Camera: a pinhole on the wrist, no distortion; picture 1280 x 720 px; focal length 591.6 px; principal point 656.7 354.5 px. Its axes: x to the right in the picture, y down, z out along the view. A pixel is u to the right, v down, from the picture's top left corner.
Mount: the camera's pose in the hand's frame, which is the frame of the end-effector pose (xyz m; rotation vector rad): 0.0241 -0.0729 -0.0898 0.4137 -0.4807 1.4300
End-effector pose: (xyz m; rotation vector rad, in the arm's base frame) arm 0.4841 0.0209 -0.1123 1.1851 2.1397 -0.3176
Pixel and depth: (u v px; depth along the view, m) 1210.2 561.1 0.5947
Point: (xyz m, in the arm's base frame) 0.9298 -0.4030 -0.5186
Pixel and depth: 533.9 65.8 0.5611
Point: 0.1166 -0.2544 -0.5666
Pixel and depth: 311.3 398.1 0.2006
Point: 0.2661 -0.1501 -0.1423
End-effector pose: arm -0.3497 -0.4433 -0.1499 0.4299 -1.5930 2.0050
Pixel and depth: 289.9 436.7 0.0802
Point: -0.2564 -0.3696 -0.0360
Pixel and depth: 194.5 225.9 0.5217
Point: -0.0004 -0.4380 0.4820
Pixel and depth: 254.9 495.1 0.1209
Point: -0.2116 -0.3824 -0.0070
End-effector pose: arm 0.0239 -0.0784 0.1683 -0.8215 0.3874 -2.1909
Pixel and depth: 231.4 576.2 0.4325
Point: -0.1136 0.4305 0.4356
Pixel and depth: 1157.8 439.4 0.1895
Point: 0.1078 -0.0522 0.3034
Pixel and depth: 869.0 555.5 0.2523
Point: 0.1041 0.0559 0.3272
